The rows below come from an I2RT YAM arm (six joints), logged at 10 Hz.
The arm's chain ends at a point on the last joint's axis. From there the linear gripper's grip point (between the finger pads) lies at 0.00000 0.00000 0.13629 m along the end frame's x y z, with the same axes.
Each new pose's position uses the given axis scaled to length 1; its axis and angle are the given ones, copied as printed.
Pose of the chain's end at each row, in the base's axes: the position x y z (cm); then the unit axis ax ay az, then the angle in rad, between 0 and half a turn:
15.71, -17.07, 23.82, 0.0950, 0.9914, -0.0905, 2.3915
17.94, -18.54, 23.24, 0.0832, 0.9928, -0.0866, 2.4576
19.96, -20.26, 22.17, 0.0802, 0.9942, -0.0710, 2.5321
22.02, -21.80, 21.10, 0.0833, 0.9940, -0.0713, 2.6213
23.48, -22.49, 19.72, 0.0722, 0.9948, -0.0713, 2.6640
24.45, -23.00, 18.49, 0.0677, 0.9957, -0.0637, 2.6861
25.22, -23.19, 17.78, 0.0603, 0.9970, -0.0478, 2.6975
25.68, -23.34, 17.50, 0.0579, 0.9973, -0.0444, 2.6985
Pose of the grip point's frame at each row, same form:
24.72, -20.07, 14.04, 0.0950, 0.9914, -0.0905, 2.3915
26.32, -21.34, 12.86, 0.0832, 0.9928, -0.0866, 2.4576
27.58, -22.64, 11.12, 0.0802, 0.9942, -0.0710, 2.5321
28.60, -24.17, 9.40, 0.0833, 0.9940, -0.0713, 2.6213
29.58, -24.77, 7.75, 0.0722, 0.9948, -0.0713, 2.6640
30.31, -25.05, 6.36, 0.0677, 0.9957, -0.0637, 2.6861
30.98, -24.78, 5.53, 0.0603, 0.9970, -0.0478, 2.6975
31.44, -24.83, 5.24, 0.0579, 0.9973, -0.0444, 2.6985

